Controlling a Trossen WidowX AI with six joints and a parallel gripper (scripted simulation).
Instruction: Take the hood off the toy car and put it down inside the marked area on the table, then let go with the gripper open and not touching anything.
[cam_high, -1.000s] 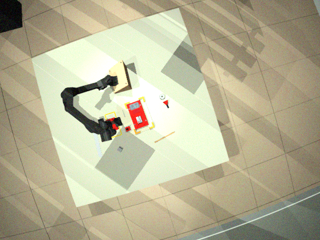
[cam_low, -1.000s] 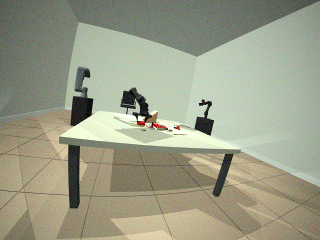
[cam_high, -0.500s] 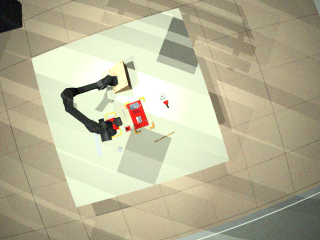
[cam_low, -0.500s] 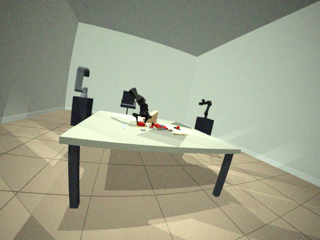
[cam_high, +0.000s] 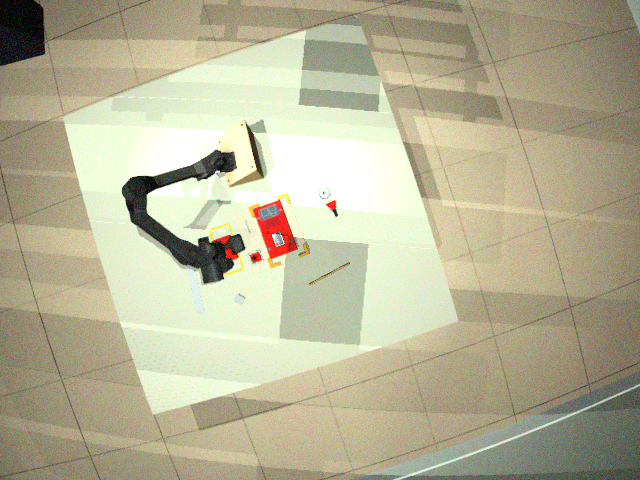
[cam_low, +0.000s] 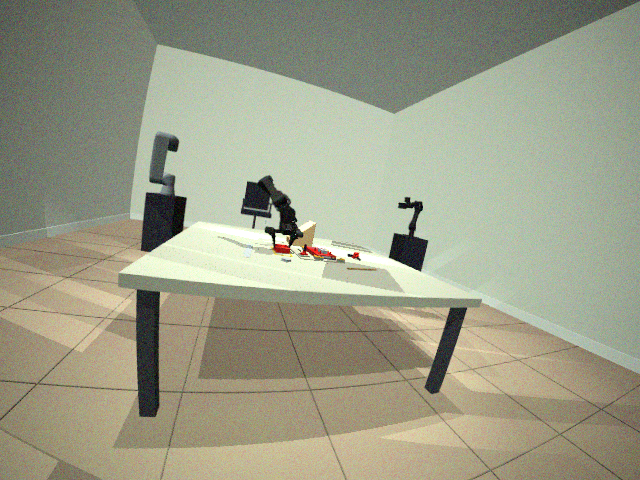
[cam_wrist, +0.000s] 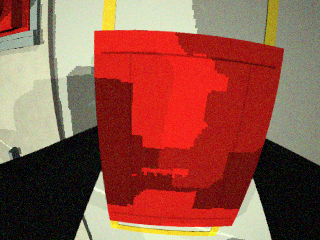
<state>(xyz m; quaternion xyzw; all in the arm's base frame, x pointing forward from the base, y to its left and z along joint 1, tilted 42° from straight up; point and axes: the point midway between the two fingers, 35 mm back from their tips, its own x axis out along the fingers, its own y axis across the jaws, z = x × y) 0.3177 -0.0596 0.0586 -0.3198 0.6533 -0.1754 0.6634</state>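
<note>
Now: gripper tip 10 mm below the red hood. From my gripper tip the other things lie so: thin wooden rod: 150 mm ahead, 380 mm to the left, 10 mm below; pale ruler: 80 mm ahead, 150 mm to the right, 10 mm below.
</note>
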